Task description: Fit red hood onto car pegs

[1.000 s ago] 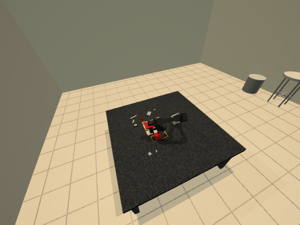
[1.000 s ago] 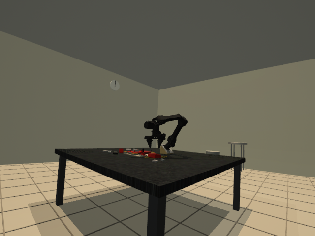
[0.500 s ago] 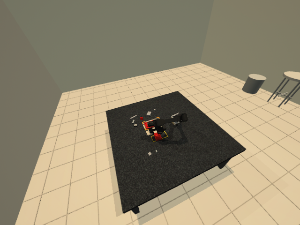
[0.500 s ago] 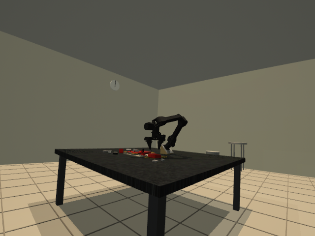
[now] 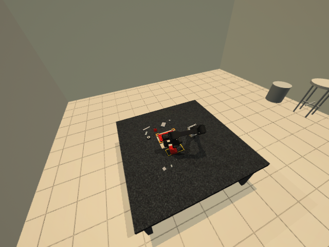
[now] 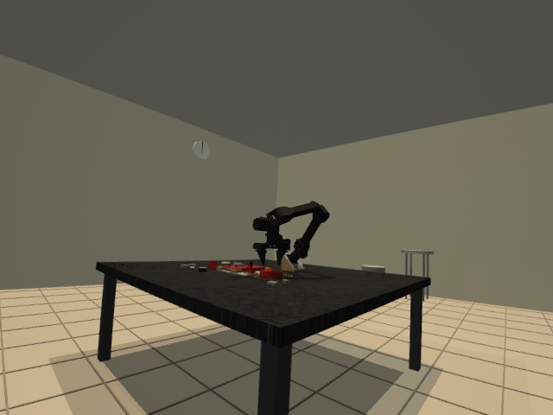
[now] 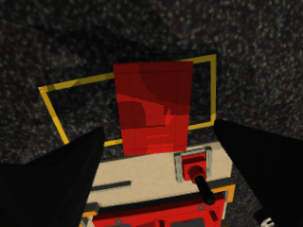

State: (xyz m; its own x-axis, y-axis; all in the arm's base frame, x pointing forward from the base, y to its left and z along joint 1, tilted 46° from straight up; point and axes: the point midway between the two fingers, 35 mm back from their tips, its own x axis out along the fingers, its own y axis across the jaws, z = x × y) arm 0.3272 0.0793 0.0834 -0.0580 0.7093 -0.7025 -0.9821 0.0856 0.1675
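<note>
The red hood lies 40 mm below my gripper tip. Also, from my gripper tip: beige jig: 190 mm to the right, 40 mm below, 30 mm behind; then wheel: 290 mm to the right, 180 mm ahead, 40 mm below.
</note>
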